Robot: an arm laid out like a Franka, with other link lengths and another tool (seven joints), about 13 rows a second.
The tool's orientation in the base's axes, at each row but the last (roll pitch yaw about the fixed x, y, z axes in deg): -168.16, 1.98, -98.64; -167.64, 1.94, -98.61; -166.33, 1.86, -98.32; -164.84, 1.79, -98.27; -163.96, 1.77, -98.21; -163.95, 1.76, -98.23; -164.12, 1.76, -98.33; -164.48, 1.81, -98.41; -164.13, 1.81, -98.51; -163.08, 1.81, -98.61
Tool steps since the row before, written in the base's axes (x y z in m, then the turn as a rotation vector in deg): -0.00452, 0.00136, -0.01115, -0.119, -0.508, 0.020; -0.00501, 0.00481, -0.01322, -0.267, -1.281, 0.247; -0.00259, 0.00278, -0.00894, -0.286, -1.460, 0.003; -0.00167, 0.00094, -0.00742, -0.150, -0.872, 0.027; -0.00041, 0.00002, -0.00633, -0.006, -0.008, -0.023; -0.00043, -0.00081, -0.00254, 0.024, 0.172, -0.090; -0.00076, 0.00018, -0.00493, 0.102, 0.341, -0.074; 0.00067, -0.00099, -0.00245, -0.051, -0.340, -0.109; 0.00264, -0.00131, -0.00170, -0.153, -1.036, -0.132; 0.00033, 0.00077, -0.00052, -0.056, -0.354, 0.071
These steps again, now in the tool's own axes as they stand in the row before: -0.00028, 0.00686, 0.00997, 0.519, 0.033, -0.046; -0.00356, 0.00840, 0.01182, 1.297, 0.008, -0.300; -0.00208, 0.00501, 0.00806, 1.485, 0.058, -0.067; -0.00046, 0.00367, 0.00671, 0.883, 0.008, -0.059; 0.00023, 0.00214, 0.00597, 0.009, 0.011, 0.021; 0.00094, 0.00099, 0.00233, -0.171, 0.027, 0.091; 0.00008, 0.00210, 0.00453, -0.350, -0.026, 0.096; 0.00096, -0.00013, 0.00255, 0.347, 0.027, 0.094; 0.00096, -0.00224, 0.00237, 1.051, 0.025, 0.096; -0.00079, -0.00004, 0.00058, 0.356, -0.022, -0.079
